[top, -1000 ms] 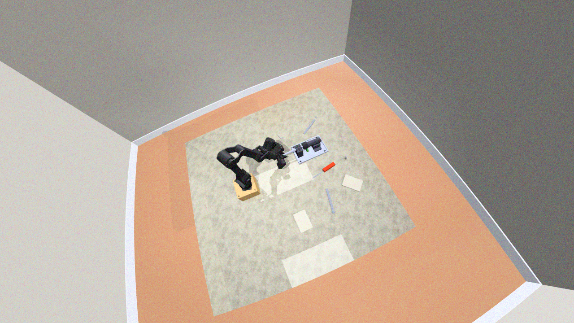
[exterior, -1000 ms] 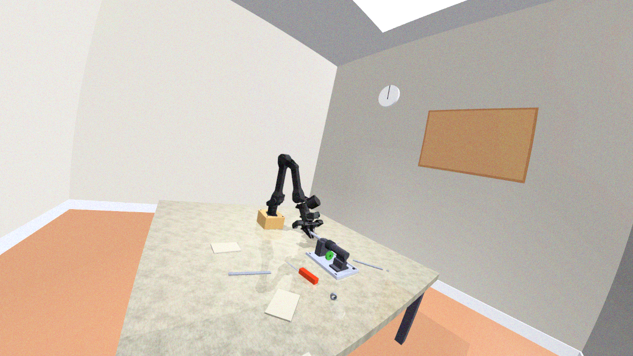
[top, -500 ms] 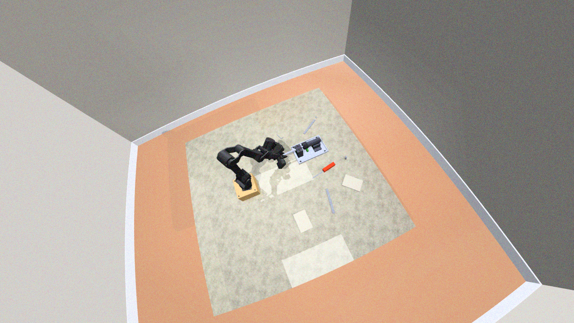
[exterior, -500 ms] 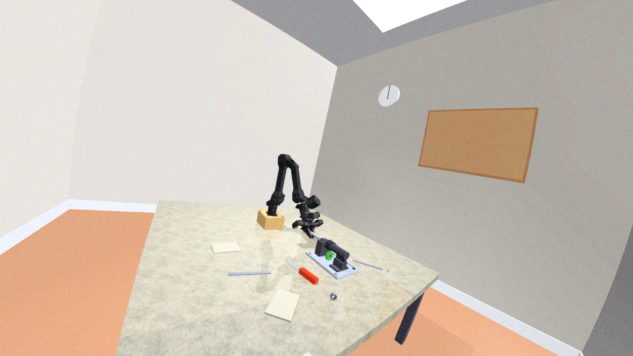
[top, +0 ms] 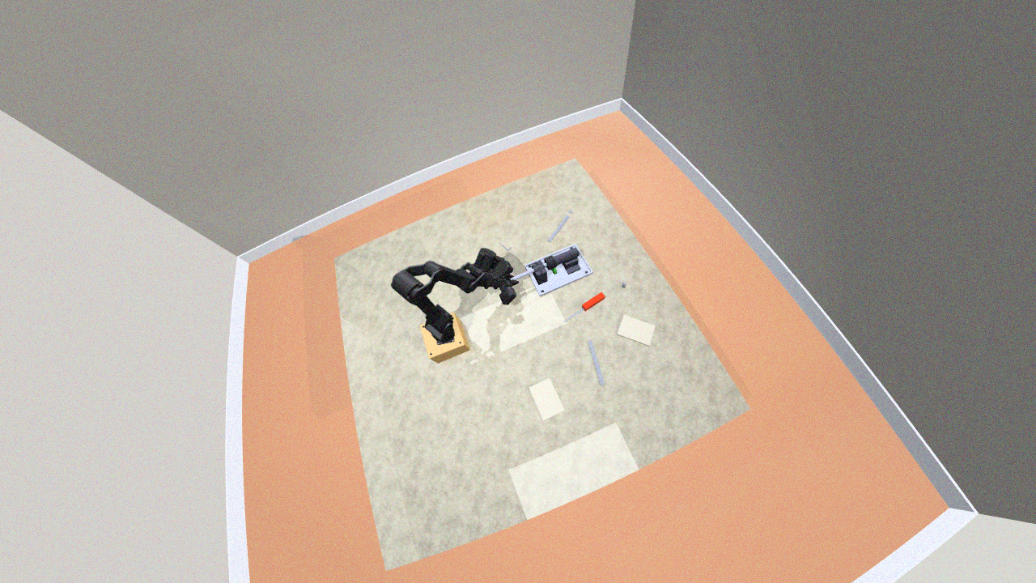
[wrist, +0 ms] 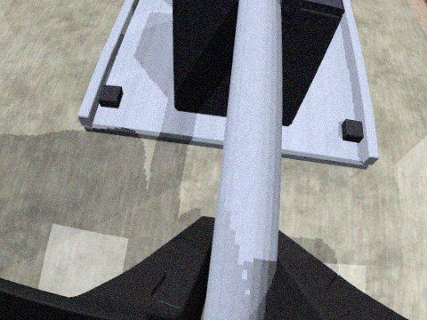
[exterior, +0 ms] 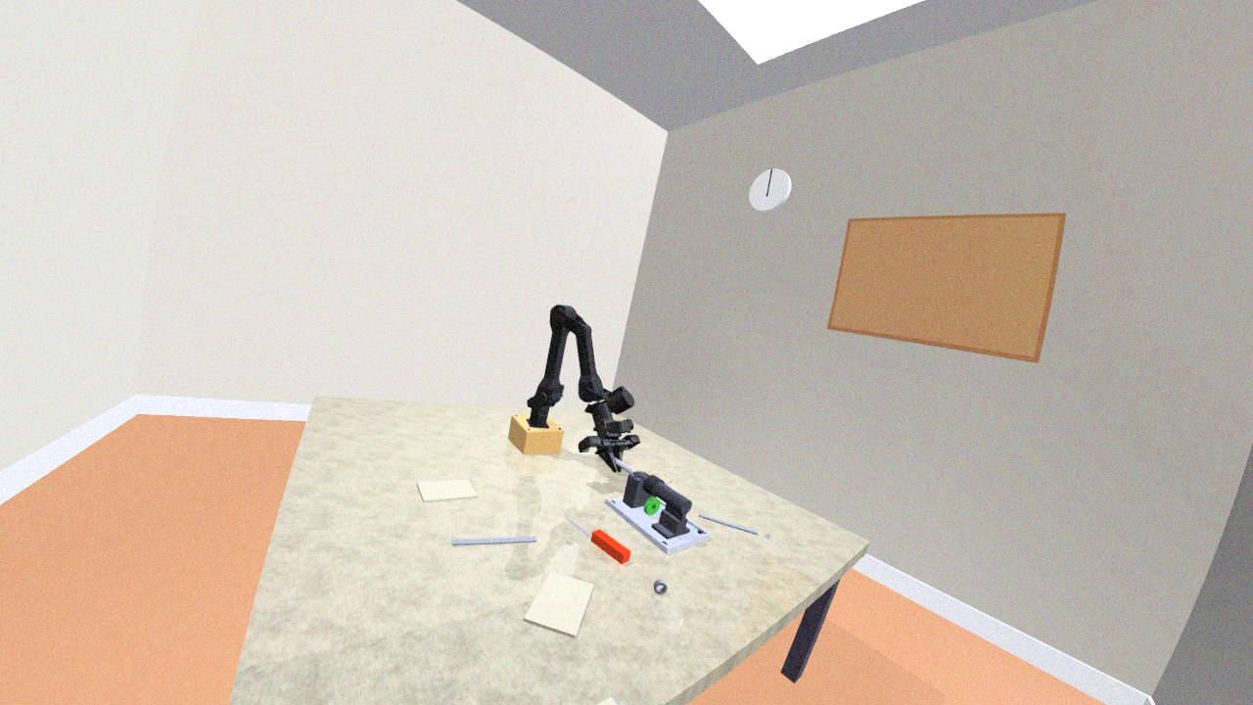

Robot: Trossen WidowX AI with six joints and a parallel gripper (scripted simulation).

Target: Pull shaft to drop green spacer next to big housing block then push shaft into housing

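Now: gripper tip 60 mm short of the grey shaft, 10 mm to the right of it and 30 mm below it. Round my gripper tip: fixture (180 mm ahead, 30 mm to the left); green spacer (150 mm ahead, 30 mm to the left, 20 mm below).
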